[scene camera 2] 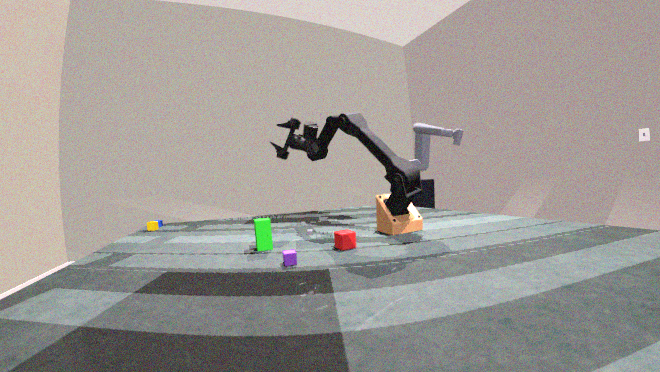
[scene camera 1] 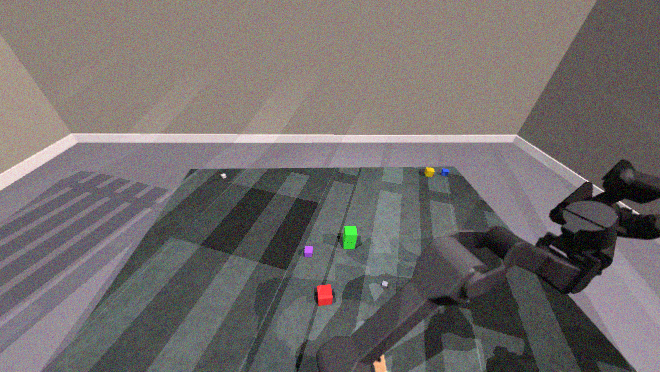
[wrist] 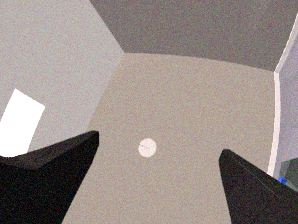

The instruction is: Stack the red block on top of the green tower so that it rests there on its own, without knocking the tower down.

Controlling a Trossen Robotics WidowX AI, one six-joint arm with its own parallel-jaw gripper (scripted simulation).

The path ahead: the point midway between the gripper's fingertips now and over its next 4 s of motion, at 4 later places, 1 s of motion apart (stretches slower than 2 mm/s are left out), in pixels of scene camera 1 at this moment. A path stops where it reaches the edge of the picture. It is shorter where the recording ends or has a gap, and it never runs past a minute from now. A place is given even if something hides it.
The gripper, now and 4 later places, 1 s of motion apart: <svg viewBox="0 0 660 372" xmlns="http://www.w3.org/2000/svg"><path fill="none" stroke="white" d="M605 172L463 175L346 256L325 288L324 296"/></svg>
